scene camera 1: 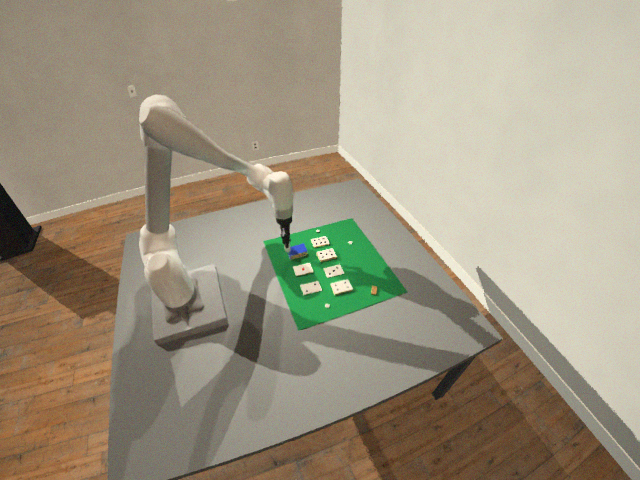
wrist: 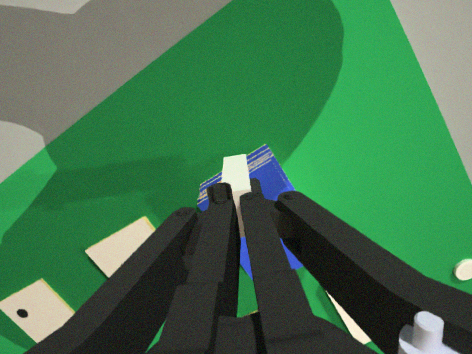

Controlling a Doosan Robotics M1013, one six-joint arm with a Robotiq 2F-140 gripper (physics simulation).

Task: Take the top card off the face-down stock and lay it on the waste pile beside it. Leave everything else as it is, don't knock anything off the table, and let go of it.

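Where they show: gripper, between the fingertips: (scene camera 1: 288, 251) (wrist: 237, 173); arm's base, origin of its link: (scene camera 1: 182, 300).
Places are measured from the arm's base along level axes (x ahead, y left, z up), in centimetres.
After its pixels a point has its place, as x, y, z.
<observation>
The blue face-down stock (scene camera 1: 298, 250) @(61.2, 7.7, -1.9) (wrist: 272, 177) @(58.1, 11.7, -2.1) lies near the mat's back left corner in the scene view. Its layered edge shows in the wrist view. My gripper (scene camera 1: 287, 249) @(56.3, 10.0, -2.2) (wrist: 237, 173) @(56.3, 10.0, -2.2) points down at the stock's edge. Its pale fingertips are together and cover part of the stock; no card shows between them. A face-up card with a red dot (scene camera 1: 302, 269) @(58.5, -3.0, -4.5) lies beside the stock. A thicker-looking face-up pile with black dots (scene camera 1: 326, 254) @(73.5, 0.2, -3.7) lies on another side. I cannot tell which is the waste pile. The fingers hide much of the stock in the wrist view.
More pale face-up cards lie on the green mat (scene camera 1: 361, 263) @(86.9, -12.5, -5.0) (wrist: 380, 150) @(62.9, 19.5, -5.0), including a six-dot card (scene camera 1: 320, 241) @(75.4, 10.9, -4.1) and a two-dot card (scene camera 1: 310, 288) @(57.0, -15.6, -4.7). An orange block (scene camera 1: 374, 290) @(82.7, -30.6, -4.2) and small white discs (scene camera 1: 327, 305) (wrist: 465, 270) are near the mat's edges. The grey table (scene camera 1: 289, 392) @(28.9, -56.7, -5.3) surrounds the mat.
</observation>
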